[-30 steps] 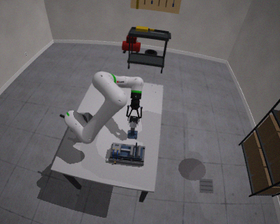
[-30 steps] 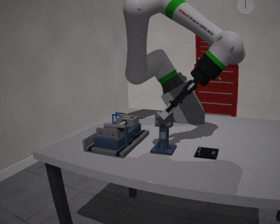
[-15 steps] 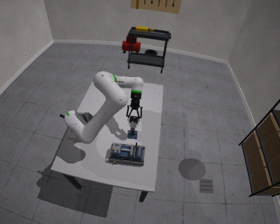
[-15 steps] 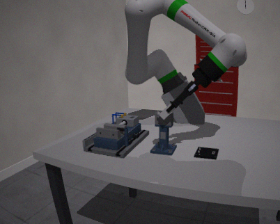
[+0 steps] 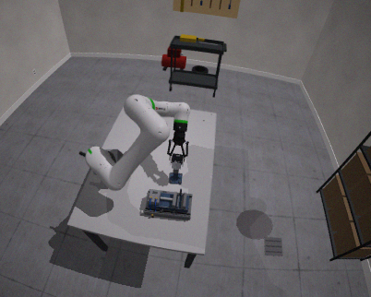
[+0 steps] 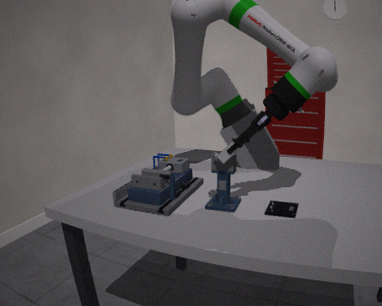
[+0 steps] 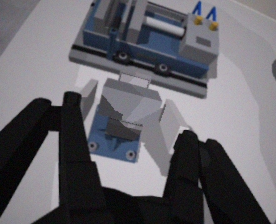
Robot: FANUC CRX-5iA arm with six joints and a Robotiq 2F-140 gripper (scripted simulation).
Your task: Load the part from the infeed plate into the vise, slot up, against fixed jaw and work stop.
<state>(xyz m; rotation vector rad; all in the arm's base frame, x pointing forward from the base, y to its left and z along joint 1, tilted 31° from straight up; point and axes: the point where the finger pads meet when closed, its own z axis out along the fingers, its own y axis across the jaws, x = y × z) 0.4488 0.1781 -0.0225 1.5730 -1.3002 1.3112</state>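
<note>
My gripper is now 10 mm to the left of the part and 20 mm above it. From my hand the other things lie so: air cylinder rod (240 mm to the right, 100 mm below); blue work stop (80 mm ahead, 160 mm to the right, 110 mm below); black infeed plate (30 mm behind, 160 mm to the left, 170 mm below).
</note>
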